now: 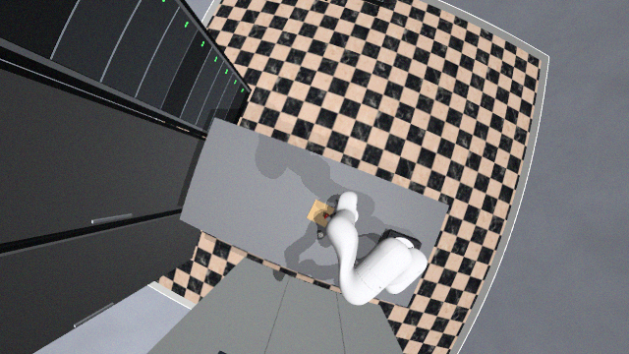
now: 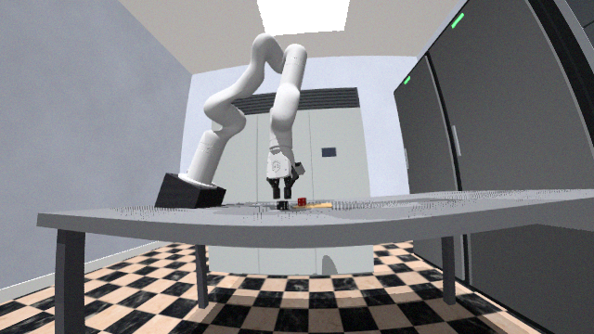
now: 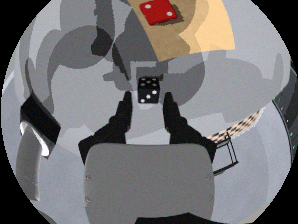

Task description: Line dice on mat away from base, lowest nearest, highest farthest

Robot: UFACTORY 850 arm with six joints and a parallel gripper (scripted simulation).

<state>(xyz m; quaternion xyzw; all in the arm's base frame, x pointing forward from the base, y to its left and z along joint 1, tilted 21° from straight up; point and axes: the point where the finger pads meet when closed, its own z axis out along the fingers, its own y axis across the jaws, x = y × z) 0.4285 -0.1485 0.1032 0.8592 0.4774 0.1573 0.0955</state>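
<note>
Right now my hand is 4 cm above the black die. From my hand the other things lie so: tan mat 11 cm ahead, 9 cm to the left, 5 cm below; red die 7 cm ahead, 9 cm to the left, 4 cm below; white die 7 cm ahead, 22 cm to the left, 4 cm below.
</note>
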